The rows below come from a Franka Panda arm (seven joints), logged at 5 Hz.
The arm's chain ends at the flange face. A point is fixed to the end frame.
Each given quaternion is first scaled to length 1.
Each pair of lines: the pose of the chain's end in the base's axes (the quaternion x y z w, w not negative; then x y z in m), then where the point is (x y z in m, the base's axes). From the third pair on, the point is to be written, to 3 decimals.
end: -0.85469, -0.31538, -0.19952, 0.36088, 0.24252, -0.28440, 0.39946
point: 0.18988 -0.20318 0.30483
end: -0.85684, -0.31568, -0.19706, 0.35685, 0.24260, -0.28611, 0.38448
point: 0.18980 -0.20582 0.28916
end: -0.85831, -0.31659, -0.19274, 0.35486, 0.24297, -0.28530, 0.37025
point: 0.189 -0.206 0.275
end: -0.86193, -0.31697, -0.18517, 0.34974, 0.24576, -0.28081, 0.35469
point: 0.191 -0.203 0.258
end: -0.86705, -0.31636, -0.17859, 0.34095, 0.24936, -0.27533, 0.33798
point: 0.194 -0.200 0.240
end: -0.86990, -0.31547, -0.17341, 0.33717, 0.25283, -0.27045, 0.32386
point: 0.197 -0.196 0.226
